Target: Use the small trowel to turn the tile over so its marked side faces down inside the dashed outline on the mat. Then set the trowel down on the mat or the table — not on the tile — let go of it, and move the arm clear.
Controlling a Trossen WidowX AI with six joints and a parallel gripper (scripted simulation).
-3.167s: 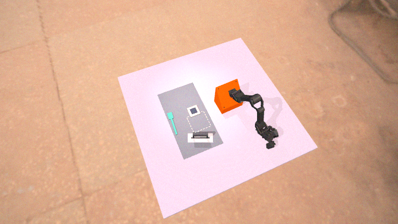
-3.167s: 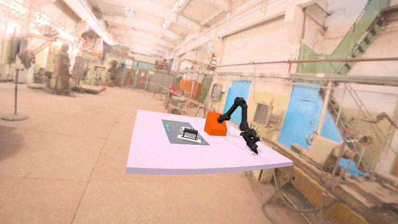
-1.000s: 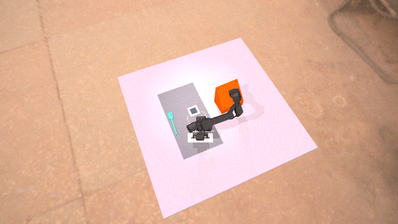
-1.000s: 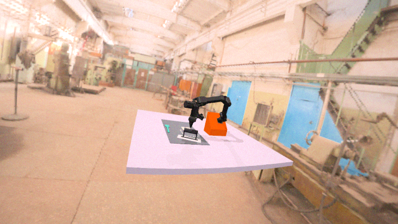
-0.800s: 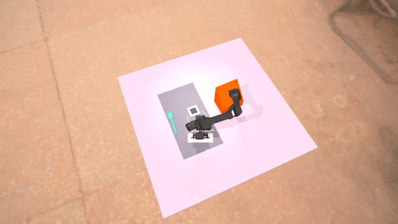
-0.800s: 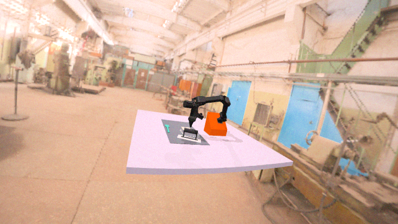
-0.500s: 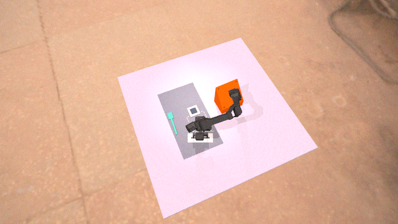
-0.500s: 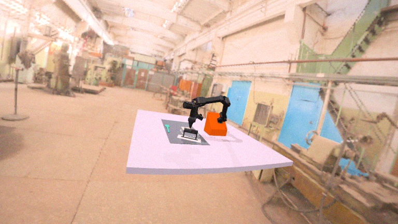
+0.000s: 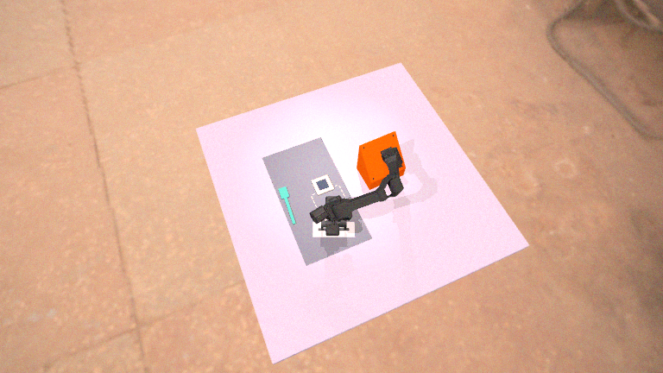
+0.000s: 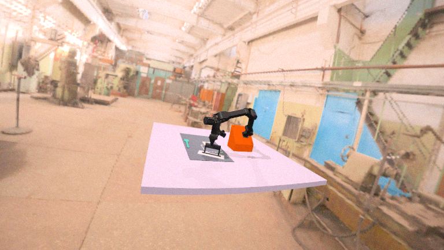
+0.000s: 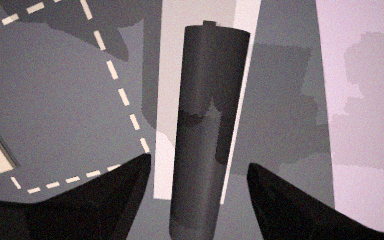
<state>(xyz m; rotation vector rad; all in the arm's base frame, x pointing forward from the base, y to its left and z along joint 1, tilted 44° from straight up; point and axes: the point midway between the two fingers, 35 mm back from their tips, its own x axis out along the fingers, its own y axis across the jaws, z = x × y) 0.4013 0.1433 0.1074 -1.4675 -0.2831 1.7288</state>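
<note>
My gripper tip is now 3 cm past the trowel, 1 cm to the right of it and 4 cm above it. From my gripper tip the other things lie so: teal flat tool 14 cm ahead, 23 cm to the right, 7 cm below; then grey mat 20 cm to the right, 10 cm below; then tile 7 cm behind, 24 cm to the right, 7 cm below.
</note>
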